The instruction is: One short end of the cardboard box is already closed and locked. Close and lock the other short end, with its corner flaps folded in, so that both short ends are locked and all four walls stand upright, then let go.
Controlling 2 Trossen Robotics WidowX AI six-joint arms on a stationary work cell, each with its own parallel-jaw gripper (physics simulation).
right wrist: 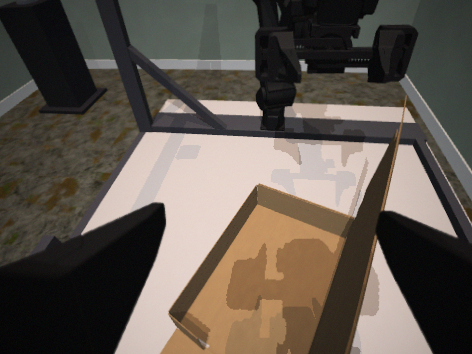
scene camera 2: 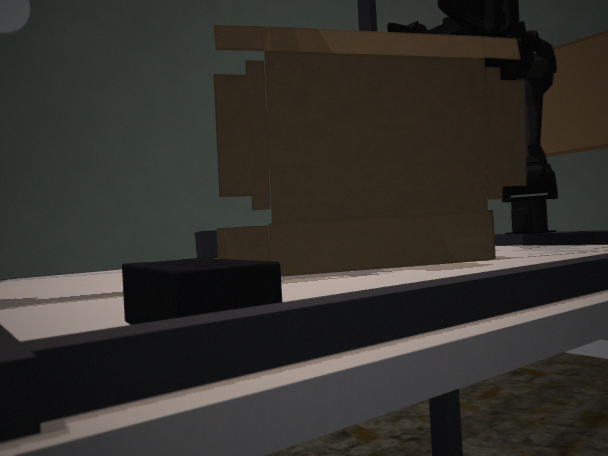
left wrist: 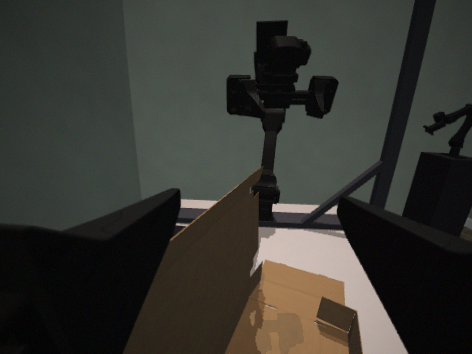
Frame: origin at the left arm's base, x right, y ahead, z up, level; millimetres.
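Seen in the pictures: left gripper, fingertip midpoint: (right wrist: 342, 78) (scene camera 2: 412, 15) (left wrist: 260, 200); right gripper, fingertip midpoint: (right wrist: 270, 217) (left wrist: 293, 115); left arm's base, origin of the base link: (right wrist: 272, 124) (scene camera 2: 530, 233); right arm's base, origin of the base link: (left wrist: 262, 216).
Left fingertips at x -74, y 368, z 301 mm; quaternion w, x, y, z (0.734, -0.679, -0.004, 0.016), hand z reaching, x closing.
Note:
Offsets run from my left fingertips to a thing's top centre. "spot": to the spot under its first point.
The cardboard box {spot: dx +68, dy -53, dz -319 mm} (right wrist: 267, 220) stands on the table, its tall lid panel {spot: dx -34, dy +111, dz -170 mm} (scene camera 2: 375, 135) (left wrist: 210, 270) (right wrist: 362, 235) upright. In the right wrist view, the far short end {spot: dx +0, dy -58, dz -276 mm} (right wrist: 305, 207) and the left long wall (right wrist: 215, 262) stand upright. The other short-end panel {spot: dx +147, dy +277, dz -314 mm} (left wrist: 305, 280) lies flat outward. One corner flap {spot: dx +170, dy +172, dz -287 mm} (left wrist: 337, 314) (right wrist: 192, 327) is folded in; the corner flap beside the lid side {spot: dx +31, dy +251, dz -286 mm} (scene camera 2: 243, 247) (left wrist: 256, 281) points straight out. My left gripper (right wrist: 342, 78) is open above the box. My right gripper (right wrist: 270, 217) (left wrist: 293, 115) is open above the box.
A black block {dx -204, dy +416, dz -285 mm} (scene camera 2: 200, 290) sits near the table's front edge in scene camera 2. A dark frame rail (scene camera 2: 320, 320) borders the table. An upright post (left wrist: 400, 115) (right wrist: 122, 65) with a slanted brace rises at the table's side. A dark pedestal (left wrist: 437, 192) (right wrist: 47, 55) stands beyond.

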